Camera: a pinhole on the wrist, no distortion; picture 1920 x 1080 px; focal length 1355.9 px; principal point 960.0 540.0 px. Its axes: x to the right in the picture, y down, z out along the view. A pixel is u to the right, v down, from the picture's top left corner.
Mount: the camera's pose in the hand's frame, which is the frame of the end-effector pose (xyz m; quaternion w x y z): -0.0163 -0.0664 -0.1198 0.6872 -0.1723 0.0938 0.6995
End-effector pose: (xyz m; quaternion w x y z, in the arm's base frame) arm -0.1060 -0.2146 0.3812 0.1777 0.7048 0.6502 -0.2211
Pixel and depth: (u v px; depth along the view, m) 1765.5 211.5 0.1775
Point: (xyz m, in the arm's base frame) -0.0083 -0.2229 0.3658
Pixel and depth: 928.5 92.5 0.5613
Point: 0.0003 -0.3665 -0.0353
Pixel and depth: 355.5 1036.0 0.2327
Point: -0.2032 -0.3809 0.3489
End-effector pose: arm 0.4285 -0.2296 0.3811 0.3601 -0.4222 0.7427 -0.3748
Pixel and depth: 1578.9 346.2 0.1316
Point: 0.4036 -0.2000 0.3591
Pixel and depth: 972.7 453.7 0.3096
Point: 0.5645 -0.2251 0.2673
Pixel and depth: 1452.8 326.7 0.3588
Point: 0.5050 -0.2039 0.1407
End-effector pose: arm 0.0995 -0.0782 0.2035 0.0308 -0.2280 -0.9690 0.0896
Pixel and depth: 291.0 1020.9 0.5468
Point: 0.2417 -0.3821 -0.2344
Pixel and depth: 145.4 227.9 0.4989
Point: -0.0520 -0.2721 -0.2217
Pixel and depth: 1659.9 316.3 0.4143
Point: 0.2004 0.1469 -0.0376
